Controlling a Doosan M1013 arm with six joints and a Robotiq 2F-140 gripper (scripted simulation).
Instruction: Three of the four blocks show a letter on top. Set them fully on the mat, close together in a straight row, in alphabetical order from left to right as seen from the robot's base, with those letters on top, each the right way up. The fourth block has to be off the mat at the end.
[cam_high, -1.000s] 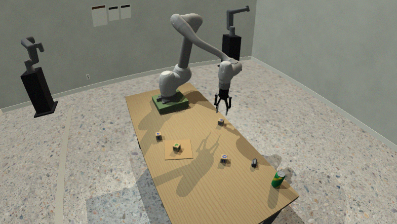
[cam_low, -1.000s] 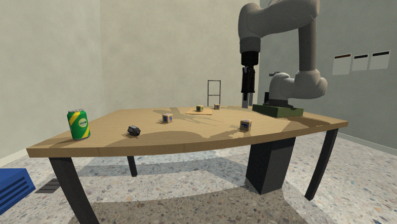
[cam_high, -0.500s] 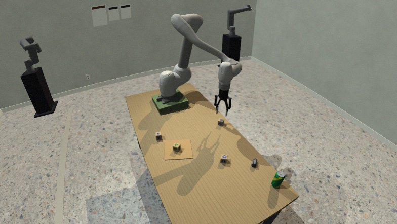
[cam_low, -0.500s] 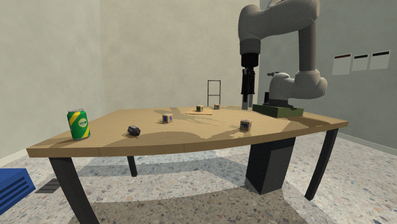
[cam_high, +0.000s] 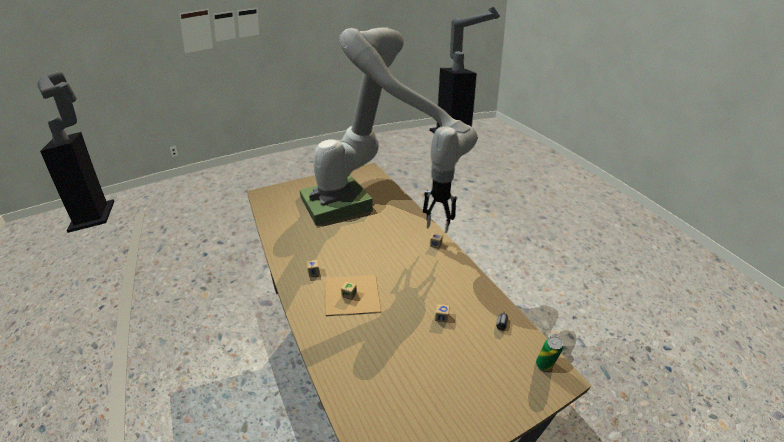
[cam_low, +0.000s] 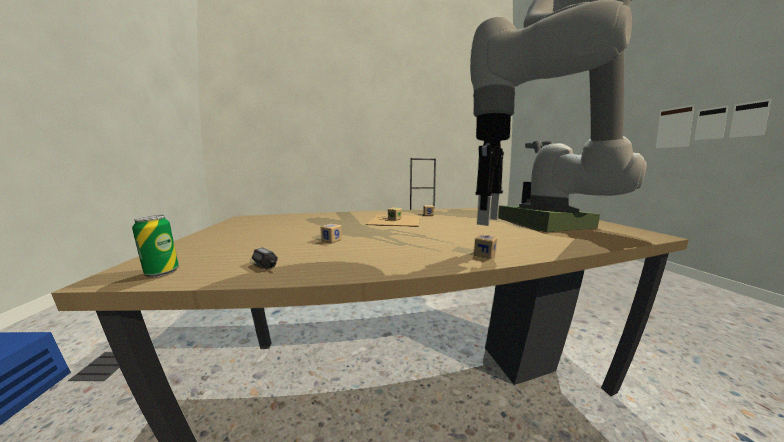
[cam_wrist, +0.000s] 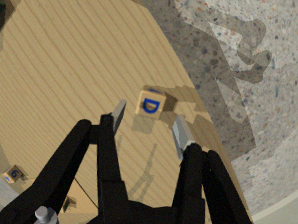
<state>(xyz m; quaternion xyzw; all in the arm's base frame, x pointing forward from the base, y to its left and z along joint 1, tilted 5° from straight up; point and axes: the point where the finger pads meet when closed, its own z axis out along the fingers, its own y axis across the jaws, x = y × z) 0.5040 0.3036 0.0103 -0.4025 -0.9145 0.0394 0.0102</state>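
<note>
Right now my hand is 90 mm above the D block. Also, from my hand: blue-lettered block 380 mm ahead, 190 mm to the right, 90 mm below; then tan mat 440 mm to the right, 150 mm ahead, 110 mm below; then black object 510 mm ahead, 90 mm below.
</note>
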